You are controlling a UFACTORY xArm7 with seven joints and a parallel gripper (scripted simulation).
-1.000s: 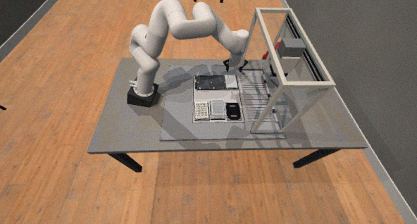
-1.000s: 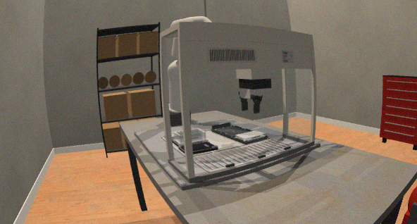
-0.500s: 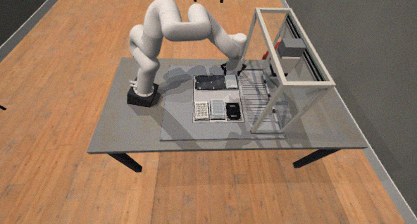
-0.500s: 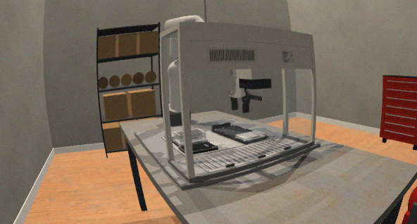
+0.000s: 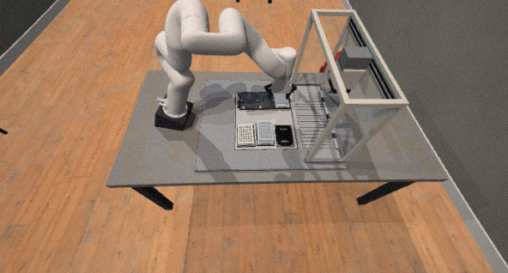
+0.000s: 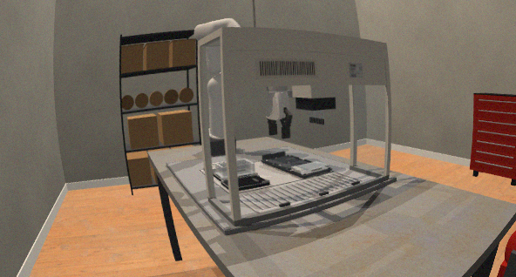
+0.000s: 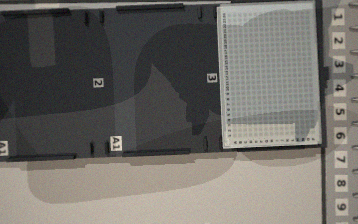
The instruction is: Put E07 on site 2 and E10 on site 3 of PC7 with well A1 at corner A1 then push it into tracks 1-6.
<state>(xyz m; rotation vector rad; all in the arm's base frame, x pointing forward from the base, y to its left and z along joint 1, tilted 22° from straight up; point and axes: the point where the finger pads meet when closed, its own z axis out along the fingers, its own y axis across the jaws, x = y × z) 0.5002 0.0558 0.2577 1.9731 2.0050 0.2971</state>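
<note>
My hand is 7 cm past the deep-well block E07, 15 cm to the left of it and 12 cm above it. The rest, counted from my hand: nest (4 cm ahead, 16 cm to the right, 15 cm below); then dark plate carrier PC7 (6 cm behind, 10 cm to the left, 14 cm below); then frame post (34 cm ahead, 31 cm to the right, 10 cm above).
</note>
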